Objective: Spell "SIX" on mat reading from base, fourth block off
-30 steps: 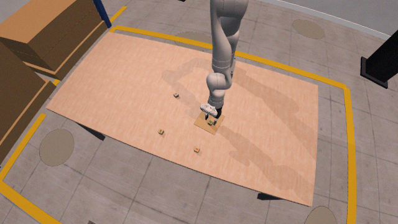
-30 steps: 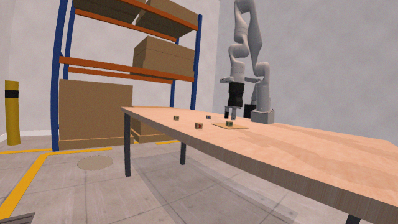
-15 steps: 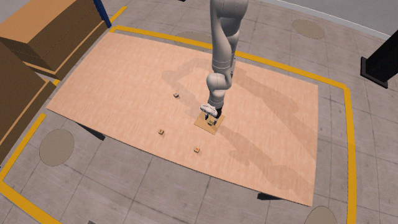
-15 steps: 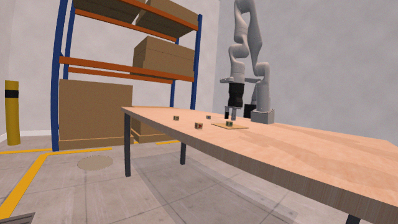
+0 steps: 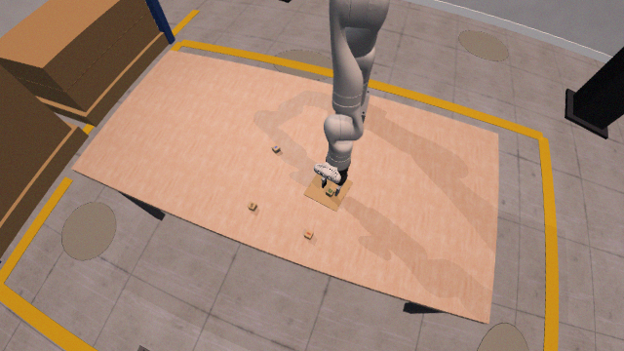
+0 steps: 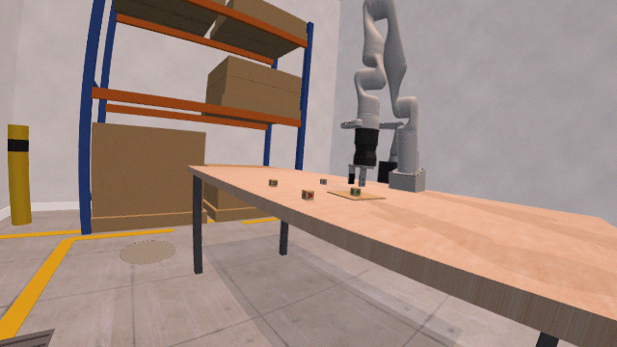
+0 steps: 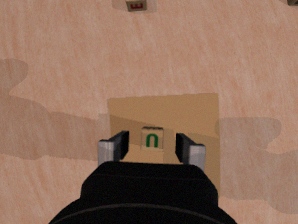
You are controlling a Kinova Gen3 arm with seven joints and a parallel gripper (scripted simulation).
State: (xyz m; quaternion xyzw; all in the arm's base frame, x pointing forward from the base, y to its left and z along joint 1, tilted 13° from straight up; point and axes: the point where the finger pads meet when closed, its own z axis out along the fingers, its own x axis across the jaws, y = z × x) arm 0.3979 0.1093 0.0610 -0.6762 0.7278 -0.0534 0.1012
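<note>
Now: hand 20 mm past the tan mat, 20 mm to the left of it and 50 mm above it. The rest, counted from my hand: block (180 mm ahead, 20 mm to the left, 40 mm below).
</note>
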